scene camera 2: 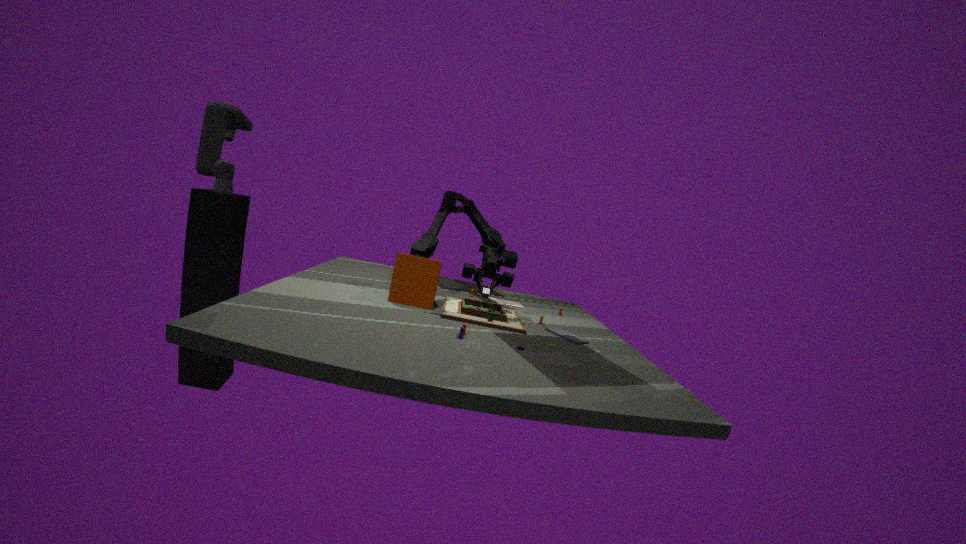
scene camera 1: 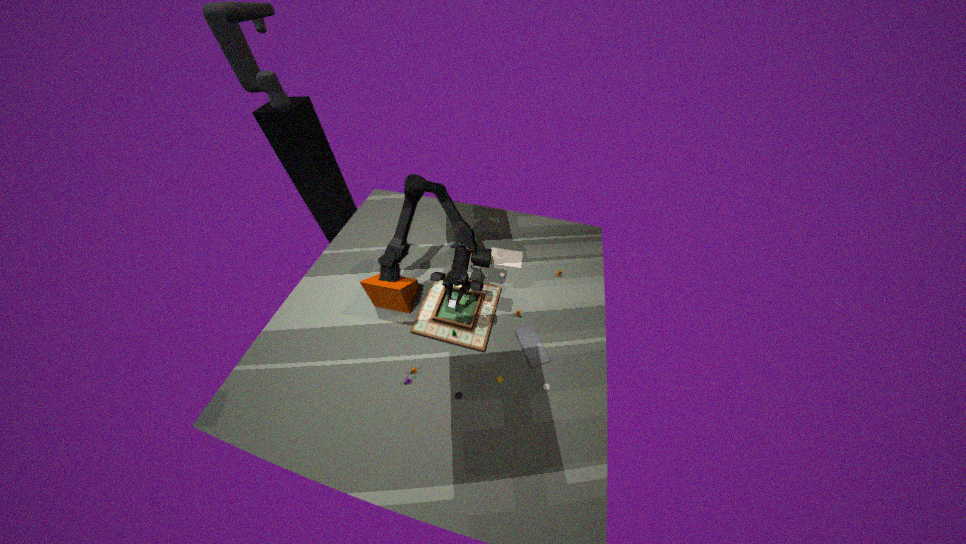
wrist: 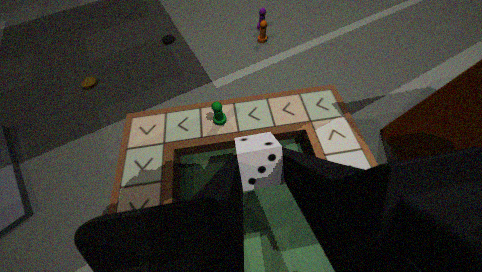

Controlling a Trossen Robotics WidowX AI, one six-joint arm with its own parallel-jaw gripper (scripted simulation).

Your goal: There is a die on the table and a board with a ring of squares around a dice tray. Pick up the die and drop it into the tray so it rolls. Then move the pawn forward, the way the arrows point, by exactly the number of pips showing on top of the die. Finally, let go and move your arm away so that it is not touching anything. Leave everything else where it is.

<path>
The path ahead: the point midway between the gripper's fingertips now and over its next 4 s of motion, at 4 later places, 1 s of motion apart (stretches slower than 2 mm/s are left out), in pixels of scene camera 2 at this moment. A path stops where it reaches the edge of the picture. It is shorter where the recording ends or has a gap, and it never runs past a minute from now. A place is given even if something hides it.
My gripper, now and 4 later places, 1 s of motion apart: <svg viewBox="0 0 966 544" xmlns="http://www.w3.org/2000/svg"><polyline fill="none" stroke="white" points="485,293 488,277 490,292 494,306 491,317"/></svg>
</path>
